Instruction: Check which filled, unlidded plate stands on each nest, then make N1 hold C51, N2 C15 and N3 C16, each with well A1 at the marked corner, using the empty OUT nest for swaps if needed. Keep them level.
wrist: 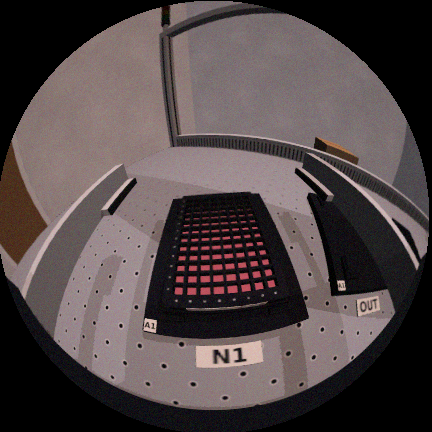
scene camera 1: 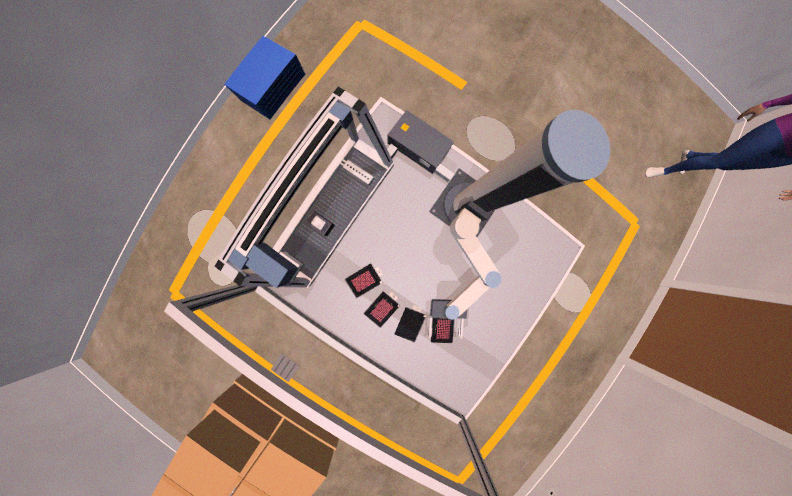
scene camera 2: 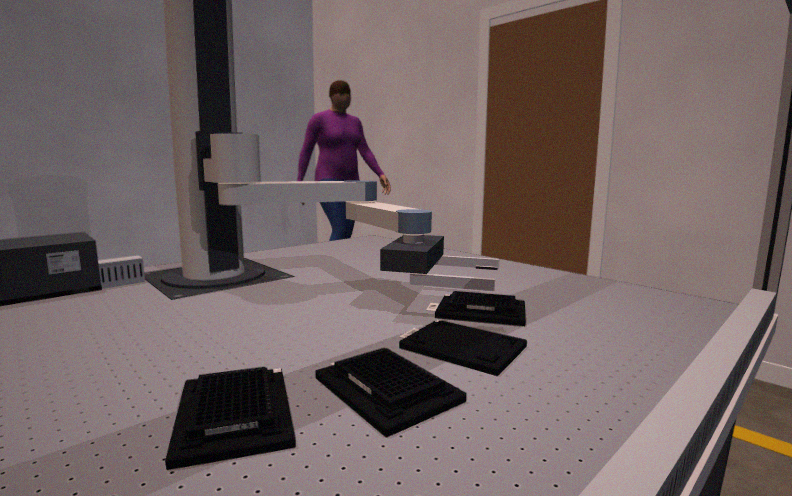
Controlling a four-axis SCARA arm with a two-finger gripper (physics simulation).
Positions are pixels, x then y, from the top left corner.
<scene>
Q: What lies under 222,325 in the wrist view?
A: A nest N1.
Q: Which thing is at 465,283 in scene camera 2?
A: My gripper.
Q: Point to an N1 label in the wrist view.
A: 249,352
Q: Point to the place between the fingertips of my gripper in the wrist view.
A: At 215,159
</scene>
